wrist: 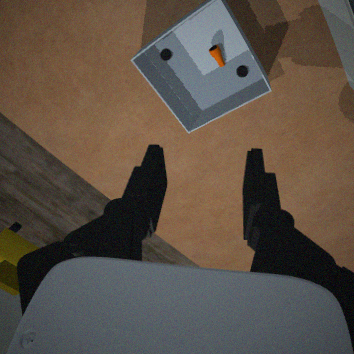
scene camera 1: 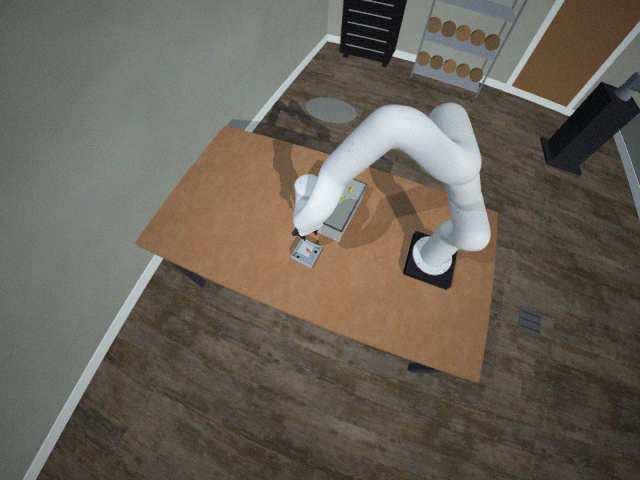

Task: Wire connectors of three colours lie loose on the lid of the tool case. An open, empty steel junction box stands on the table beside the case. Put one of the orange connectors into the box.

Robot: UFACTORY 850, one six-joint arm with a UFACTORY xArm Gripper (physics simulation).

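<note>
An orange connector (scene camera 1: 308,250) (wrist: 217,56) lies on the floor of the open steel junction box (scene camera 1: 311,262) (wrist: 200,95). The box stands on the table beside the tool case (scene camera 1: 343,212), whose corner also shows at the upper right of the wrist view. Two yellow connectors (scene camera 1: 351,189) (scene camera 1: 342,198) show on the case lid; the arm hides part of the lid. My gripper (wrist: 204,165) is open and empty, with its fingers apart above the table. In the wrist view its fingertips appear just below the box's near corner. In the scene view the fingers are partly hidden by the arm.
The wooden table (scene camera 1: 248,227) carries the box, the case and the black base plate (scene camera 1: 443,280) of the arm. A yellow object (wrist: 12,250) shows at the lower left edge of the wrist view. A black drawer cabinet (scene camera 1: 370,31) stands against the far wall.
</note>
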